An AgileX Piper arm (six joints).
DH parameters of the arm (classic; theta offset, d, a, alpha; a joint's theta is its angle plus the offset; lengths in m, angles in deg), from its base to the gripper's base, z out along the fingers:
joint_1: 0 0.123 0 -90
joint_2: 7.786 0 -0.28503 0
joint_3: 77.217 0 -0.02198 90
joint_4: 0 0.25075 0 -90
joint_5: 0 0 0 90
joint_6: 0 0.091 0 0
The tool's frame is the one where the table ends.
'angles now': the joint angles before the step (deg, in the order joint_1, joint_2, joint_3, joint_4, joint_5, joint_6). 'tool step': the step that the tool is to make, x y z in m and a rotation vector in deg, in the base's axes. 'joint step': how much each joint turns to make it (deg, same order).
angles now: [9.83 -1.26 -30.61 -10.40 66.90 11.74]
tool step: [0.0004 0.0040 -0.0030 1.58 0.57 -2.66]
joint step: [-3.77 -0.01 0.65 1.92 -0.27 0.15]
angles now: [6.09 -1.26 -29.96 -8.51 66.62 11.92]
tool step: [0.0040 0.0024 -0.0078 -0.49 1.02 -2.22]
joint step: [-3.41 0.00 1.93 0.83 -1.03 -1.18]
